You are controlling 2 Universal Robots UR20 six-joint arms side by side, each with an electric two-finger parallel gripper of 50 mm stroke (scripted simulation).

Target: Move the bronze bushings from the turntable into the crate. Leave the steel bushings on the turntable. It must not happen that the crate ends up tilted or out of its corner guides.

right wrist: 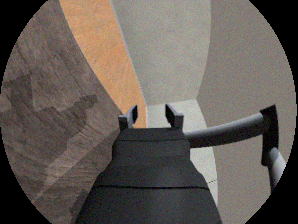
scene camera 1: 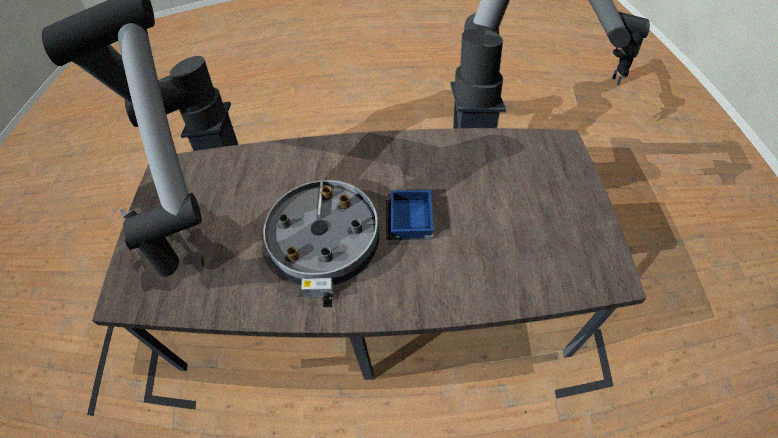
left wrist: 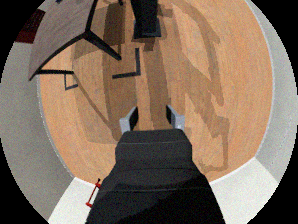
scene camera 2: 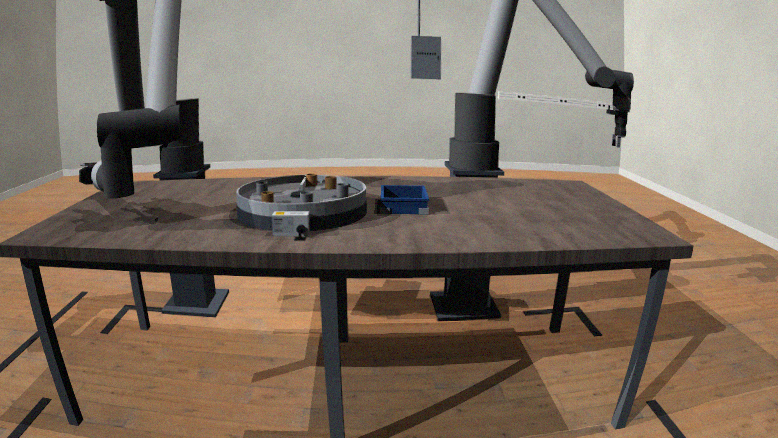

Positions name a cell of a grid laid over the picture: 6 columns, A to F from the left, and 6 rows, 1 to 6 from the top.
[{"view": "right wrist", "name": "my right gripper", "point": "D3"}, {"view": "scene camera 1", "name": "blue crate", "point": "D3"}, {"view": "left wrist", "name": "my left gripper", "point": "D3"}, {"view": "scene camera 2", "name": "blue crate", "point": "D3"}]
